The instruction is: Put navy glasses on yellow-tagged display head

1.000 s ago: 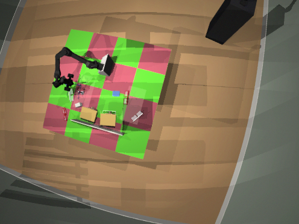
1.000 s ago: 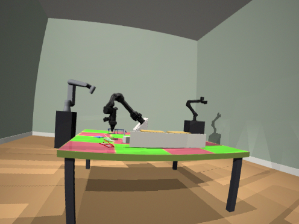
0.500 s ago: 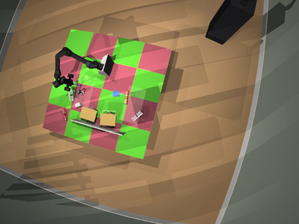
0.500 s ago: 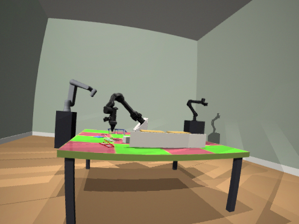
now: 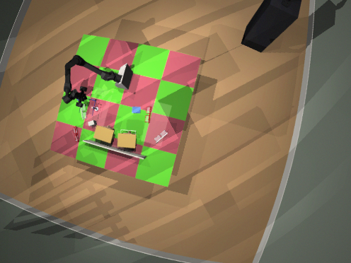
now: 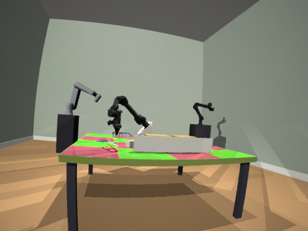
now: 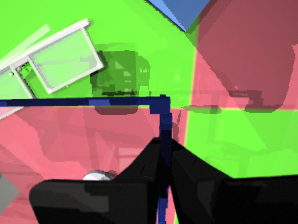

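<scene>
Right now the white post is 6 cm ahead of my gripper tip, 10 cm to the left of it and 4 cm below it. The rest, counted from my gripper tip: long grey wall (34 cm ahead, 44 cm to the left, 1 cm below); then white block (20 cm ahead, 13 cm to the left, 4 cm below).
</scene>
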